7 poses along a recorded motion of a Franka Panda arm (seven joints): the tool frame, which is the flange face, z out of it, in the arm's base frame.
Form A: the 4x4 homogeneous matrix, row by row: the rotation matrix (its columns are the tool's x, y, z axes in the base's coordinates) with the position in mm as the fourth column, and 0 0 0 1 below. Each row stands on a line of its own.
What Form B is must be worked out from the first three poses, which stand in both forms.
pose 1, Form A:
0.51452 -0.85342 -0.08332 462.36
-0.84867 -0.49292 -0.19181 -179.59
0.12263 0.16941 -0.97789 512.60
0 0 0 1
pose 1, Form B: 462.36 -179.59 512.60 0.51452 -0.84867 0.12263 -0.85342 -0.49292 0.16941
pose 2, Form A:
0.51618 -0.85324 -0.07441 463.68
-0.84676 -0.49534 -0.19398 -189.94
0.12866 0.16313 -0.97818 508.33
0 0 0 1
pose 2, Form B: 463.68 -189.94 508.33 0.51618 -0.84676 0.12866 -0.85324 -0.49534 0.16313
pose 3, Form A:
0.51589 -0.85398 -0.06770 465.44
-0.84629 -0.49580 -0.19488 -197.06
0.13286 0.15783 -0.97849 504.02
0 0 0 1
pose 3, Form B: 465.44 -197.06 504.02 0.51589 -0.84629 0.13286 -0.85398 -0.49580 0.15783
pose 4, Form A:
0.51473 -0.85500 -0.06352 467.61
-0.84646 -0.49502 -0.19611 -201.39
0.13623 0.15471 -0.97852 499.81
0 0 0 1
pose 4, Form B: 467.61 -201.39 499.81 0.51473 -0.84646 0.13623 -0.85500 -0.49502 0.15471
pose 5, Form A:
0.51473 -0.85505 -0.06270 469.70
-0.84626 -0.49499 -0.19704 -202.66
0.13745 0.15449 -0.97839 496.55
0 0 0 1
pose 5, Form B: 469.70 -202.66 496.55 0.51473 -0.84626 0.13745 -0.85505 -0.49499 0.15449
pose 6, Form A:
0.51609 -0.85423 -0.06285 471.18
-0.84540 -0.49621 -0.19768 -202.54
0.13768 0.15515 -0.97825 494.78
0 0 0 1
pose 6, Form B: 471.18 -202.54 494.78 0.51609 -0.84540 0.13768 -0.85423 -0.49621 0.15515
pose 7, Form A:
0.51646 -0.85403 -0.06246 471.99
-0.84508 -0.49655 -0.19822 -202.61
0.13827 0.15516 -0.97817 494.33
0 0 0 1
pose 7, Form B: 471.99 -202.61 494.33 0.51646 -0.84508 0.13827 -0.85403 -0.49655 0.15516
